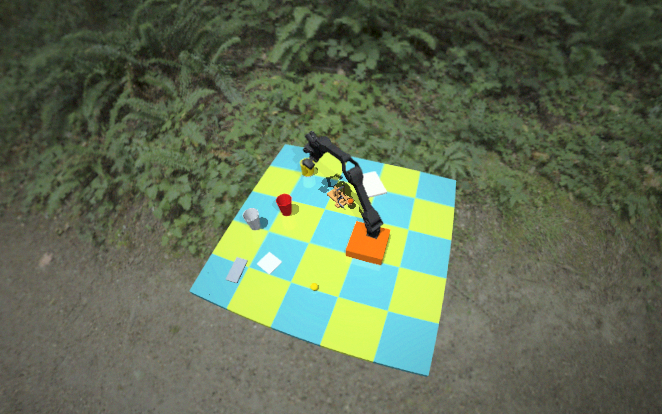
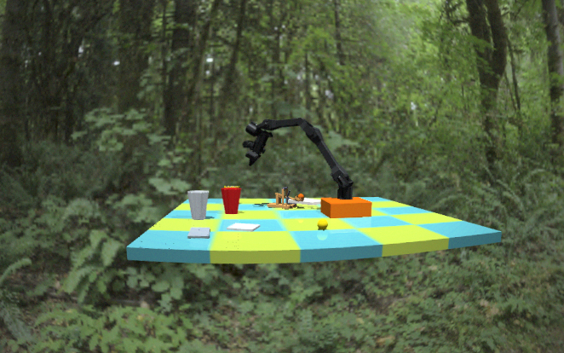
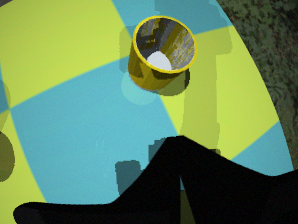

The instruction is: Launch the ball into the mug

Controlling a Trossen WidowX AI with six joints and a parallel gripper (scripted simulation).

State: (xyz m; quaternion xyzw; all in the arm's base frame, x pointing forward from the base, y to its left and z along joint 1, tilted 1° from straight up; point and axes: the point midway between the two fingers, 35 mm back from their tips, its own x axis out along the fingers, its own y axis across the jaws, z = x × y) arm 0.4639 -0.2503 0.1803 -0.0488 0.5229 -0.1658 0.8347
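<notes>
Right now my gripper tip is 270 mm past the orange ball, 160 mm above it and 90 mm to the right of it. Round my gripper tip: wooden catapult (210 mm behind, 170 mm below, 80 mm to the left); then yellow mug (190 mm below, 110 mm ahead, 80 mm to the right); then red mug (280 mm to the left, 190 mm below, 70 mm ahead).
</notes>
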